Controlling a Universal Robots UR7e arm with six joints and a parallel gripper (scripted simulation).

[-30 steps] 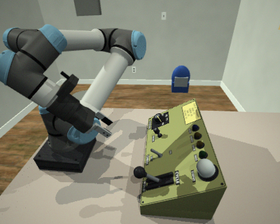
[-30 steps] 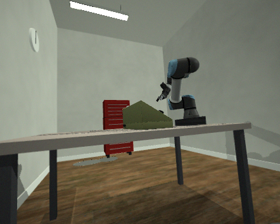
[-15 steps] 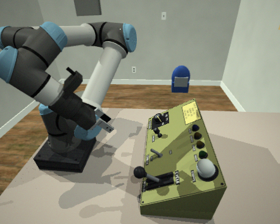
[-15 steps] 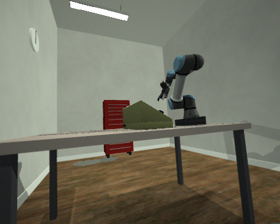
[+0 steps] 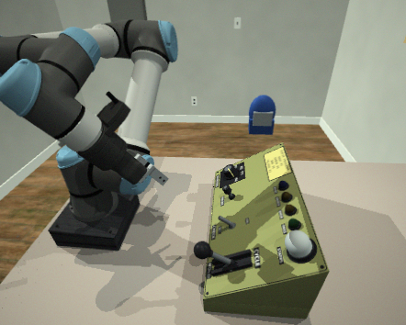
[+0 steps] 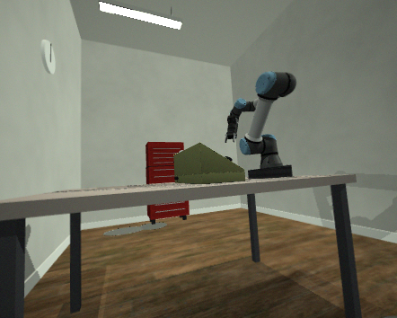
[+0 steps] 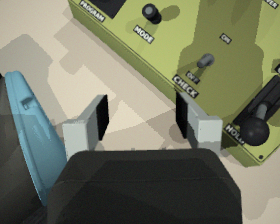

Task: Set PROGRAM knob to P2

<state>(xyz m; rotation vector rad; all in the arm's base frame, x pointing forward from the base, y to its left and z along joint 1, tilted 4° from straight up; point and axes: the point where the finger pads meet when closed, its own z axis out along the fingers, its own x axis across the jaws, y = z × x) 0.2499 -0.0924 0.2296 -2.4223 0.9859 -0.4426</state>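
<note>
Now: the mode knob 18 cm ahead of my hand, 16 cm below it and 13 cm to the left of it. From my hand the other things lie so: olive console 22 cm ahead, 19 cm below, 7 cm to the left; then check toggle 18 cm ahead, 17 cm below, 1 cm to the left; then ball-handled lever 16 cm below, 15 cm ahead, 11 cm to the right.
</note>
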